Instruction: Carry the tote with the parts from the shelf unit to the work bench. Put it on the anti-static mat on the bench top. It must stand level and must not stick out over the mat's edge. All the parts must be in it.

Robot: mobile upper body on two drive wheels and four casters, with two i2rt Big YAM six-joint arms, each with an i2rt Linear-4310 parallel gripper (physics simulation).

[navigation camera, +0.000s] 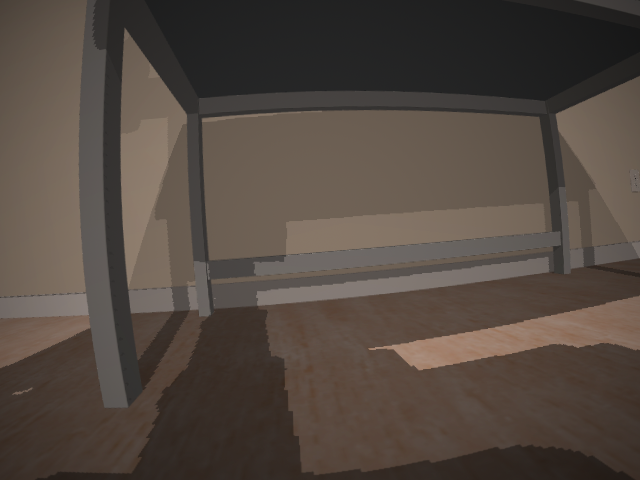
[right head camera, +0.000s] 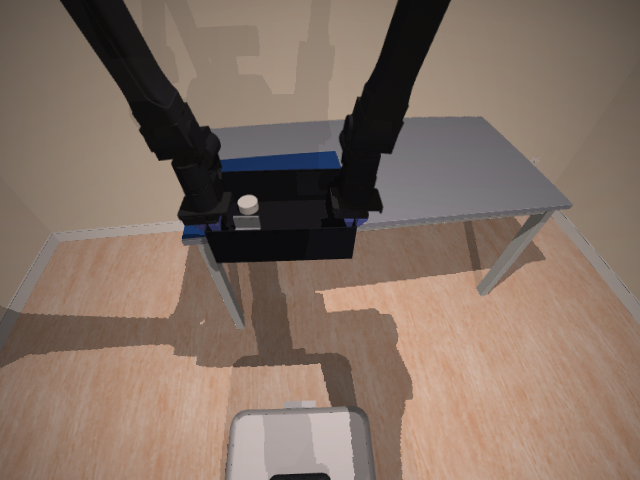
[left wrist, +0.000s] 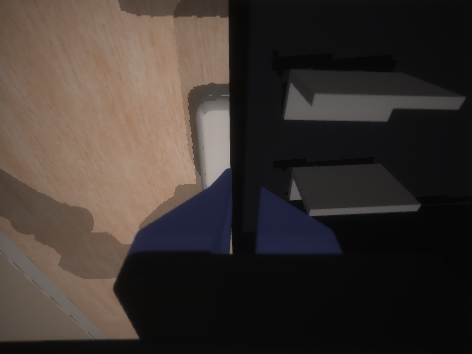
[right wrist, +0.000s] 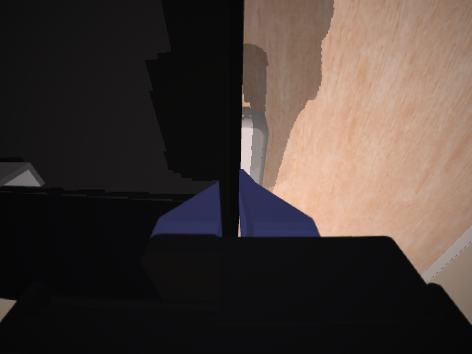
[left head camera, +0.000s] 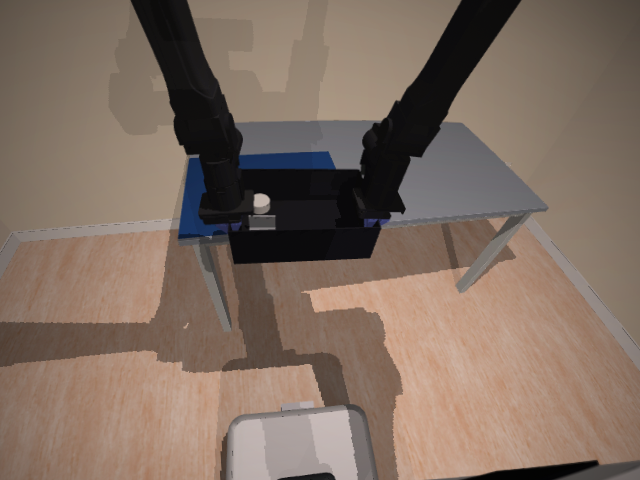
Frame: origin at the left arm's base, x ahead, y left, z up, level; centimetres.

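Seen in the pictures: left gripper, fingertip midpoint: [left wrist: 235, 177]; right gripper, fingertip midpoint: [right wrist: 236, 176].
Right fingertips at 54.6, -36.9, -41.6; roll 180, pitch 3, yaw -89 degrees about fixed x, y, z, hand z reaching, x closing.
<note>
A point is followed by its place in that frame, as x, y, z.
The black tote [left head camera: 304, 224] {59.8, -23.1, -44.4} hangs level between my two grippers at the bench's front left. Its back part is over the blue anti-static mat [left head camera: 191, 205] {89.6, 12.9, -64.6}; its front part is out past the bench's front edge. A white cylinder [left head camera: 261, 203] {64.8, -12.9, -42.0} and a grey block [left head camera: 262, 222] {58.5, -13.2, -42.2} lie inside at its left end. My left gripper [left head camera: 225, 221] is shut on the tote's left wall, which runs between its blue fingers in the left wrist view [left wrist: 241, 218] {58.1, -7.0, -35.0}. My right gripper [left head camera: 376, 220] is shut on the right wall, seen between its fingers in the right wrist view [right wrist: 231, 211] {58.4, -37.0, -34.7}. Two grey parts [left wrist: 340, 98] {58.9, -11.2, -40.3} show inside.
The grey work bench [left head camera: 461, 176] {108.8, -100.6, -64.8} stretches to the right of the mat. Its front legs [left head camera: 215, 286] {76.8, 8.6, -97.1} stand on the wooden floor. The navigation view looks under the bench, with a leg [navigation camera: 109, 238] {78.0, 8.0, -115.9} close at the left. My base [left head camera: 299, 443] {20.4, -21.9, -115.0} is in front of the bench.
</note>
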